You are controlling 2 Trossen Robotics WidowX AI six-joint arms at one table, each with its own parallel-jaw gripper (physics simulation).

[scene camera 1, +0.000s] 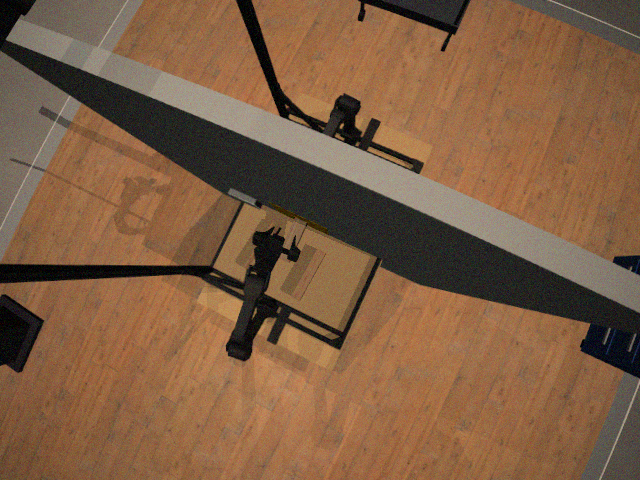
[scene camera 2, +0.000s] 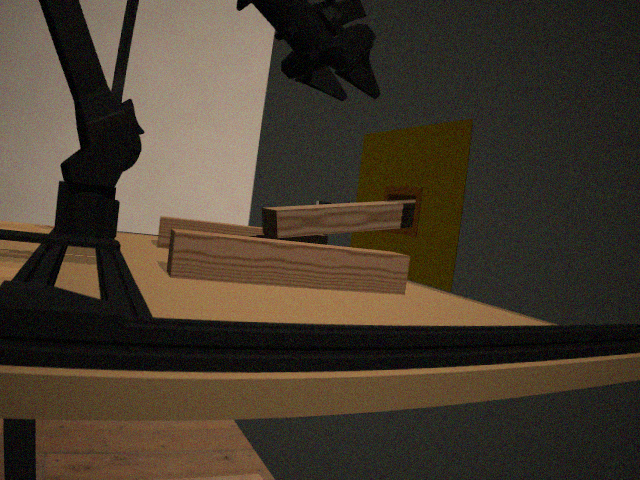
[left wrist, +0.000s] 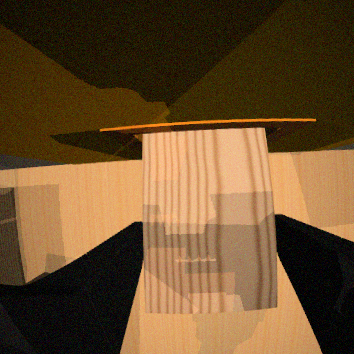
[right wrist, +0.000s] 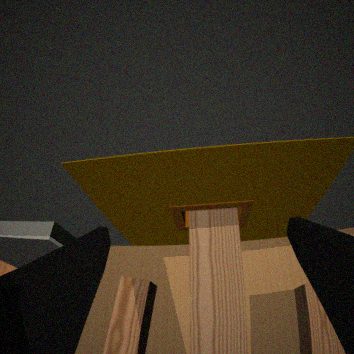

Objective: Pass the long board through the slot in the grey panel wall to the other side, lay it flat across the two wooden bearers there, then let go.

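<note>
The long board point(scene camera 1: 299, 230) point(scene camera 2: 336, 219) point(left wrist: 210, 195) point(right wrist: 215, 280) passes through the slot point(scene camera 2: 419, 211) point(right wrist: 176, 216) in the grey panel wall point(scene camera 1: 356, 201) point(scene camera 2: 542, 180) point(right wrist: 175, 75). Its end hangs above the table, between the two bearers as seen in the right wrist view and roughly parallel to them. One bearer point(scene camera 1: 312, 274) point(scene camera 2: 289, 260) point(right wrist: 322, 322) and the other bearer point(scene camera 2: 206, 230) point(right wrist: 121, 312) stand on the table. My left gripper point(left wrist: 208, 227) is shut on the board on the other side of the wall. My right gripper point(scene camera 1: 287, 235) point(scene camera 2: 360, 97) point(right wrist: 199, 232) is open and empty above the board.
A yellow panel point(scene camera 2: 413, 160) point(right wrist: 150, 185) surrounds the slot. The tabletop point(scene camera 1: 346, 279) point(scene camera 2: 248, 304) meets the wall. A pale grey block point(scene camera 1: 244, 197) point(right wrist: 27, 230) sits by the wall at the table's corner. Black rails point(scene camera 2: 361, 348) edge the table. The left arm point(scene camera 1: 345, 111) shows beyond the wall.
</note>
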